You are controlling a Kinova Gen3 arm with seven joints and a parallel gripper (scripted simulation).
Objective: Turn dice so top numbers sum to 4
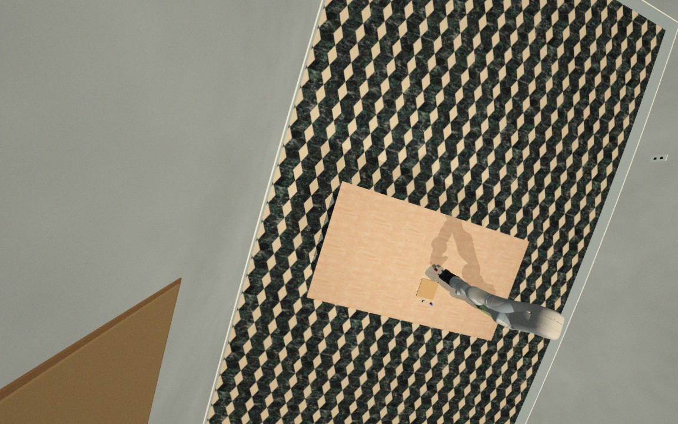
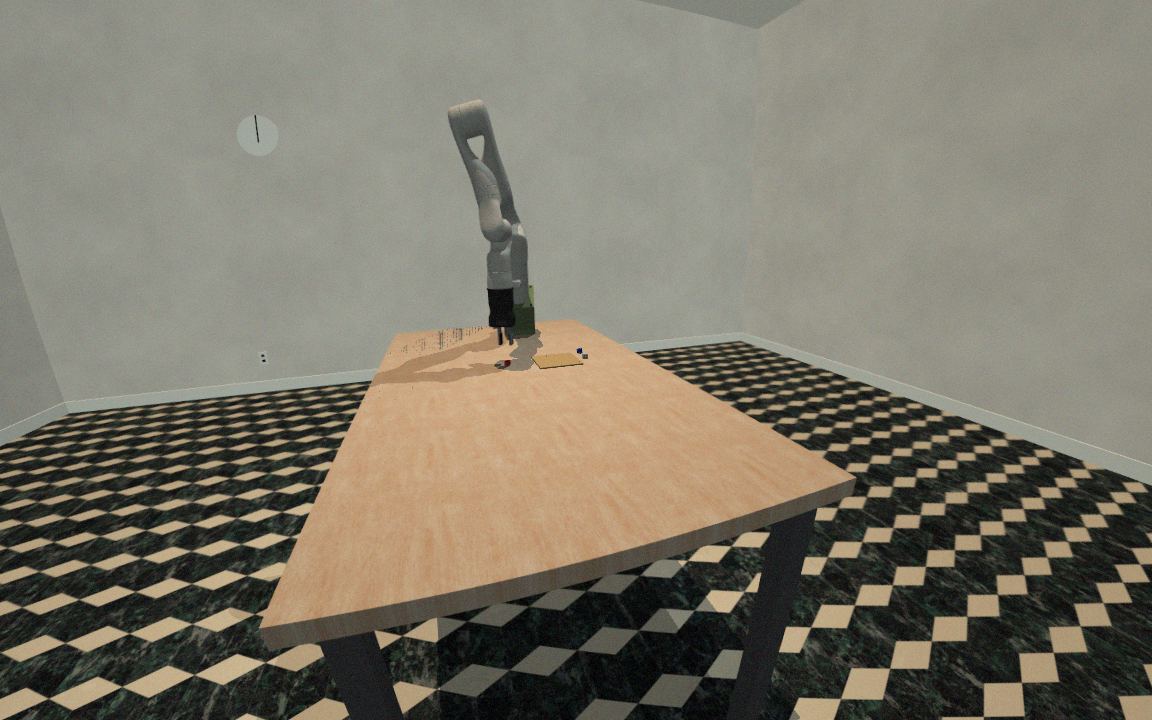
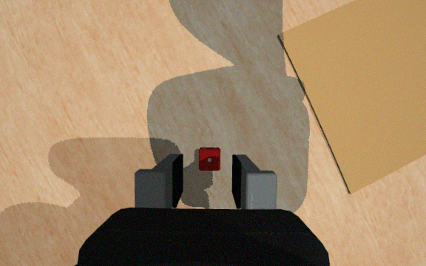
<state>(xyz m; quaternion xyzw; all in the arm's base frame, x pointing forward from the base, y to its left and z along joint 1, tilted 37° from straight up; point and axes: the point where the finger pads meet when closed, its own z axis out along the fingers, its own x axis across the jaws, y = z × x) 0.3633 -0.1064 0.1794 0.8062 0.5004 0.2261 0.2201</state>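
The red die is 80 mm below my hand. Round my hand: tan mat 10 mm ahead, 160 mm to the left, 80 mm below; then blue die 50 mm behind, 270 mm to the left, 80 mm below; then white die 20 mm ahead, 260 mm to the left, 80 mm below.
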